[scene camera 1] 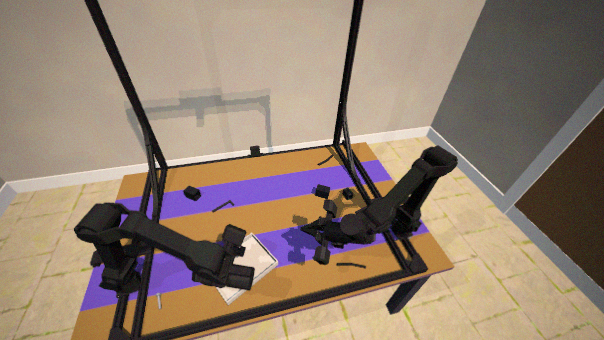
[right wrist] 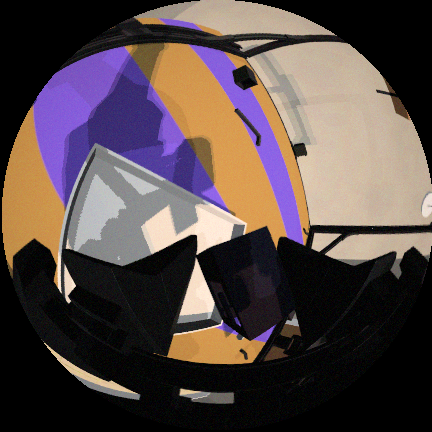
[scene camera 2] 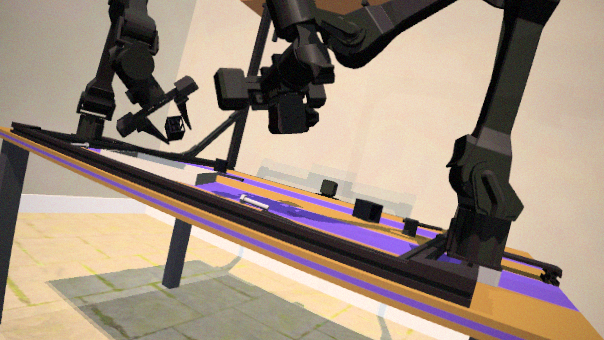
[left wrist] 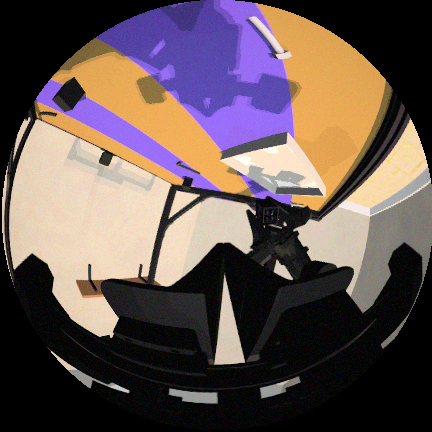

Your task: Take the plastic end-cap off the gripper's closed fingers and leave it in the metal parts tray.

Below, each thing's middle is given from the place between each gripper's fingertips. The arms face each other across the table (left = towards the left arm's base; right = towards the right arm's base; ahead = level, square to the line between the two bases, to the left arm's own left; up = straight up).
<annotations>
Right now the plastic end-cap point(right wrist: 244, 275) is 20 mm ahead of my right hand, 10 mm to the left of it and 10 mm above it. Also, from my right hand: metal parts tray point(scene camera 2: 176, 171) (70 mm below, 40 mm ahead, 10 mm to the left).
Now: left hand 10 mm past the plastic end-cap, 210 mm to the left of it and 70 mm above it. Also, from my left hand: metal parts tray: 200 mm to the right, 150 mm below.
</annotations>
